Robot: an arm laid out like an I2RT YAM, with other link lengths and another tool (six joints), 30 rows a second.
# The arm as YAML. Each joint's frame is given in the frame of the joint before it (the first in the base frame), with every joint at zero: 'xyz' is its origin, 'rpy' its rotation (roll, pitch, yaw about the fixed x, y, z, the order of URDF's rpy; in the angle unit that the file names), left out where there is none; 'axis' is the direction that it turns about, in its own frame. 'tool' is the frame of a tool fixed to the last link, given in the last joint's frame.
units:
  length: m
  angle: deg
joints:
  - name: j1
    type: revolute
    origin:
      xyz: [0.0, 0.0, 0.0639]
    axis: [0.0, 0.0, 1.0]
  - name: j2
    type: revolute
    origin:
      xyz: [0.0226, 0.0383, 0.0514]
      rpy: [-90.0, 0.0, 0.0]
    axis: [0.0, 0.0, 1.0]
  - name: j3
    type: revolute
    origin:
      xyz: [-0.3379, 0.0, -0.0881]
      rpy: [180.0, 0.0, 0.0]
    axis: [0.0, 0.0, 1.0]
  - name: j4
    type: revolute
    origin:
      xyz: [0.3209, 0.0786, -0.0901]
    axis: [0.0, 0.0, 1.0]
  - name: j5
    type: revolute
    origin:
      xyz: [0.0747, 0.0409, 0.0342]
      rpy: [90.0, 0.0, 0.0]
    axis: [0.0, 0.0, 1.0]
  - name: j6
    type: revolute
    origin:
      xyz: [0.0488, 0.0, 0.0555]
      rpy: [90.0, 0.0, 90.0]
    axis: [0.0, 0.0, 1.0]
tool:
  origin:
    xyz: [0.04, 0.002, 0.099]
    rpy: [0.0, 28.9, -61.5]
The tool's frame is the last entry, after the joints.
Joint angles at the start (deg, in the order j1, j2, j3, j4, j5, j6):
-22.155, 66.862, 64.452, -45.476, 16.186, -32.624
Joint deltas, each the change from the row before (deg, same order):
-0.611, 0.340, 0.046, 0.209, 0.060, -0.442
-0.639, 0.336, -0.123, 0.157, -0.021, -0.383
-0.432, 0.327, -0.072, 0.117, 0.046, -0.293
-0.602, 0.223, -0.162, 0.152, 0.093, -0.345
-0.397, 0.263, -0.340, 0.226, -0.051, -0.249
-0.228, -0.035, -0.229, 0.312, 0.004, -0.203
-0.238, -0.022, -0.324, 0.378, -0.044, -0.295
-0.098, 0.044, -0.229, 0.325, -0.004, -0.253
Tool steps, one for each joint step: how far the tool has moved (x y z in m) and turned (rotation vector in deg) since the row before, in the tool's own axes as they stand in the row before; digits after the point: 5 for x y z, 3 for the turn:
-0.00108, 0.00324, 0.00235, -0.381, -0.243, -0.245
-0.00271, 0.00290, 0.00246, -0.318, -0.455, -0.188
-0.00210, 0.00193, 0.00218, -0.232, -0.389, -0.199
-0.00258, 0.00314, 0.00178, -0.410, -0.395, -0.200
-0.00364, 0.00110, 0.00234, -0.111, -0.465, -0.139
-0.00100, 0.00108, 0.00067, -0.137, 0.049, -0.081
-0.00158, 0.00079, 0.00100, -0.051, 0.010, -0.144
-0.00102, 0.00008, 0.00110, 0.026, 0.022, -0.177

